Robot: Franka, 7 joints.
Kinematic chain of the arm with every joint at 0, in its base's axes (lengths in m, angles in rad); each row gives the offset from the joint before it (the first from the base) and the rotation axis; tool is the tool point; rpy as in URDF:
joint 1: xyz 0 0 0.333 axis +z
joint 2: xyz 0 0 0 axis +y
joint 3: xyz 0 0 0.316 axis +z
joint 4: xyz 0.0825 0 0 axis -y
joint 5: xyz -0.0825 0 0.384 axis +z
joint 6: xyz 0 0 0 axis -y
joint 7: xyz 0.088 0 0 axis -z
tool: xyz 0 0 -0.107 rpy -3.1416 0 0
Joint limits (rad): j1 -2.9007..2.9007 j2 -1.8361..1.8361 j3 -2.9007..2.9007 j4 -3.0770..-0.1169 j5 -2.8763..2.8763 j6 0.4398..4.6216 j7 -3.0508..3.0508
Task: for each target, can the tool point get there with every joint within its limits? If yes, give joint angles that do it. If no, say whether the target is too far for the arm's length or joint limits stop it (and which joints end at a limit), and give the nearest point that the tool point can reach.
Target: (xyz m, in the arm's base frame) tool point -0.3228 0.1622 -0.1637
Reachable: yes | joints 2.0530 1.3575 0.4636 -2.0551 1.0536 2.9402 0.1853
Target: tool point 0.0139 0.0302 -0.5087
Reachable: no: joint limits stop it (at a limit: joint 2) | nearest point 0.0417 0.0906 -0.3281 | short by 0.192 m
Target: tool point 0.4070 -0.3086 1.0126
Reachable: yes | joints -0.1446 0.3068 -0.9201 -0.6841 -0.9085 2.6974 -1.0944
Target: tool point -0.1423 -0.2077 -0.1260
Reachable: yes | joints -0.9211 1.5582 -0.2929 -2.3409 1.1708 3.3051 2.0791
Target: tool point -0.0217 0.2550 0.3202
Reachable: yes | joints -1.0607 0.0162 2.2329 -2.7738 -2.0892 4.1827 -1.8290
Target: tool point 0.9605 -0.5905 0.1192
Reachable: no: too far | nearest point 0.7180 -0.4414 0.1732 | short by 0.290 m
